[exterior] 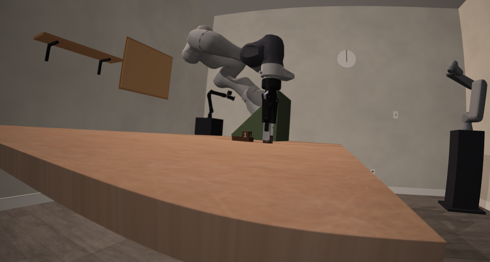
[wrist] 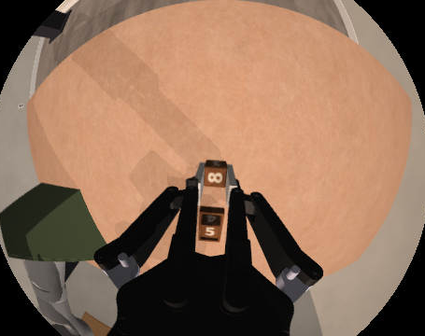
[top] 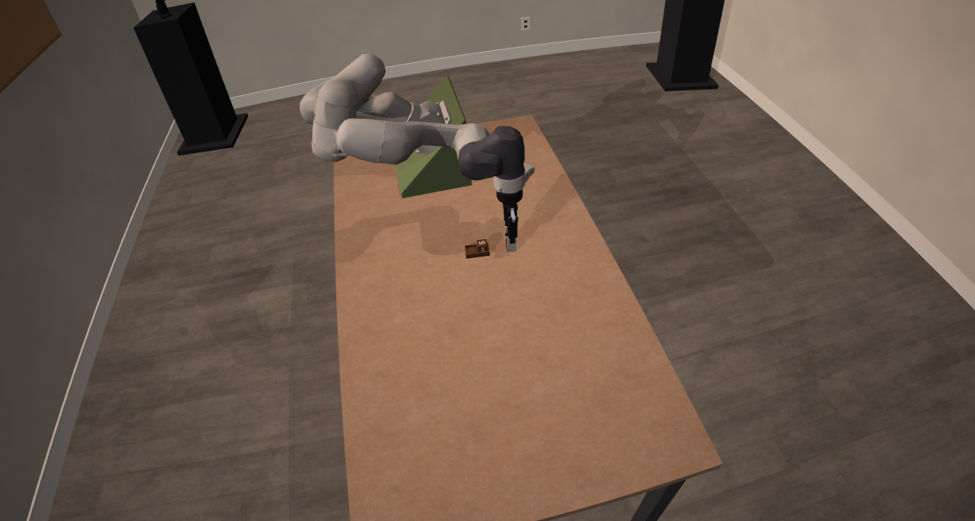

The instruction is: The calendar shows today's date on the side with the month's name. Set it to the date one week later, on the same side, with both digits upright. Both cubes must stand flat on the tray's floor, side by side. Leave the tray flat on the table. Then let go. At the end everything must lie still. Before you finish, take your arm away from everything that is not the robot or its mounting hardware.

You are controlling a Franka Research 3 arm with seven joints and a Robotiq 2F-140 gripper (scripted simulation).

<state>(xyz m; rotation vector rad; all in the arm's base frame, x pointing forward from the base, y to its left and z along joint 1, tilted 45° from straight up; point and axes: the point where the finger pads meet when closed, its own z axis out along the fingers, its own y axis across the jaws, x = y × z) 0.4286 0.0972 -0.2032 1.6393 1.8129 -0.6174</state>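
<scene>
Right now my hand is 11 cm to the left of the brown calendar tray and 3 cm above it.
</scene>
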